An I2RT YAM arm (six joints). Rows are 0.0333 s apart.
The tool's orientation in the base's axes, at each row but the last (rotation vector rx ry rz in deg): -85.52 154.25 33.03; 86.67 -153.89 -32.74; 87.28 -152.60 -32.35; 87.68 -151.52 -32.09; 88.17 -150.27 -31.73; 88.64 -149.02 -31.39; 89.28 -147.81 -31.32; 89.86 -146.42 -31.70; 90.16 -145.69 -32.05; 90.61 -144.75 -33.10; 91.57 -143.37 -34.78; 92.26 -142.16 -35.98; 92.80 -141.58 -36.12
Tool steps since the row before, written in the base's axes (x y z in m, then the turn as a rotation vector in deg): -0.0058 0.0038 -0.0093 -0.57 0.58 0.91; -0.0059 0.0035 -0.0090 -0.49 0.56 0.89; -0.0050 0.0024 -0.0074 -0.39 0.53 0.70; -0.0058 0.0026 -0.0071 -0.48 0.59 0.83; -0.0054 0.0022 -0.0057 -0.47 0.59 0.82; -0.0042 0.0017 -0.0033 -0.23 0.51 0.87; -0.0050 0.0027 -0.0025 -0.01 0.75 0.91; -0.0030 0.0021 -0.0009 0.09 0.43 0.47; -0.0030 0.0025 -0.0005 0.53 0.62 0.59; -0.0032 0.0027 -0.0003 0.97 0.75 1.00; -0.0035 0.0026 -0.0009 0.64 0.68 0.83; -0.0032 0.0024 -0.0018 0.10 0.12 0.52; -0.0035 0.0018 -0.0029 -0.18 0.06 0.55
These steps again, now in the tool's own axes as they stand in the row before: 0.0018 0.0037 0.0109 -0.33 1.03 -0.57; 0.0018 0.0037 0.0106 -0.35 0.95 -0.57; 0.0018 0.0029 0.0086 -0.35 0.79 -0.42; 0.0018 0.0037 0.0086 -0.37 0.93 -0.51; 0.0016 0.0036 0.0071 -0.38 0.92 -0.50; 0.0010 0.0031 0.0045 -0.43 0.70 -0.62; 0.0003 0.0045 0.0043 -0.75 0.63 -0.65; -0.0003 0.0031 0.0022 -0.47 0.26 -0.35; -0.0008 0.0034 0.0019 -0.85 0.01 -0.53; -0.0009 0.0036 0.0019 -1.21 -0.16 -1.00; -0.0007 0.0036 0.0026 -0.99 0.03 -0.77; -0.0006 0.0028 0.0033 -0.21 0.17 -0.47; 0.0002 0.0024 0.0042 -0.05 0.40 -0.42
